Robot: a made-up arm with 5 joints.
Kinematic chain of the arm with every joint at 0, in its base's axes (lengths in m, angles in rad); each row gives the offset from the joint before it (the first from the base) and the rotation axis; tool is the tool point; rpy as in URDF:
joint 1: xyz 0 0 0.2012 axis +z
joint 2: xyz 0 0 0 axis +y
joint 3: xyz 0.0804 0 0.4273 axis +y
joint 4: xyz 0.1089 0 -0.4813 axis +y
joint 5: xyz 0.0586 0 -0.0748 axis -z
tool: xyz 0 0 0 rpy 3.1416 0 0
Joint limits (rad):
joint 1: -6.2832..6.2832
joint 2: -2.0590..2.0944
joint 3: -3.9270..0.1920
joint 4: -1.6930..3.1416
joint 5: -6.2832..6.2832
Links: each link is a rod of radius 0.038 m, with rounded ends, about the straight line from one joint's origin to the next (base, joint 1, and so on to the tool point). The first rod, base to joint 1, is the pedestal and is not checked.
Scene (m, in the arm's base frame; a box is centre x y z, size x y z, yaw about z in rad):
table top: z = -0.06
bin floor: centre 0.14 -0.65 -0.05 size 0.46 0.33 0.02 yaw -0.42
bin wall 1: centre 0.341 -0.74 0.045 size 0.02 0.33 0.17 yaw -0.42
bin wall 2: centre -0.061 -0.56 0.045 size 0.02 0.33 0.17 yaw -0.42
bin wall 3: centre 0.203 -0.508 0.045 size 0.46 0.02 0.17 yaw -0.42
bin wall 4: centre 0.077 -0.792 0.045 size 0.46 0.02 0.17 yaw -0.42
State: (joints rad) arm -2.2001 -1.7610 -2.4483 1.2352 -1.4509
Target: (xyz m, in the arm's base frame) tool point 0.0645 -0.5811 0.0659
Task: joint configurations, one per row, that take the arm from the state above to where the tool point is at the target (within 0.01 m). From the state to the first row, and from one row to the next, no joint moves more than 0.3 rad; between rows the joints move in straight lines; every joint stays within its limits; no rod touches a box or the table.
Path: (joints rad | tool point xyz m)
1: -2.1076 -1.4780 -2.2652 1.2382 -1.4509 | 0.4003 0.6727 0.7510
2: -2.0151 -1.1950 -2.0821 1.2412 -1.4509 | 0.2151 0.4517 0.9809
3: -1.9227 -0.9120 -1.8990 1.2442 -1.4509 | 0.0553 0.1506 1.0752
4: -1.8302 -0.6289 -1.7159 1.2471 -1.4509 | -0.0449 -0.1692 1.0264
5: -1.7377 -0.3459 -1.5329 1.2501 -1.4509 | -0.0744 -0.4416 0.8541
6: -1.6452 -0.0629 -1.3498 1.2531 -1.4509 | -0.0458 -0.6139 0.5999
7: -1.5527 0.2201 -1.1667 1.2561 -1.4509 | 0.0119 -0.6589 0.3186
8: -1.4603 0.5031 -0.9836 1.2591 -1.4509 | 0.0645 -0.5811 0.0659

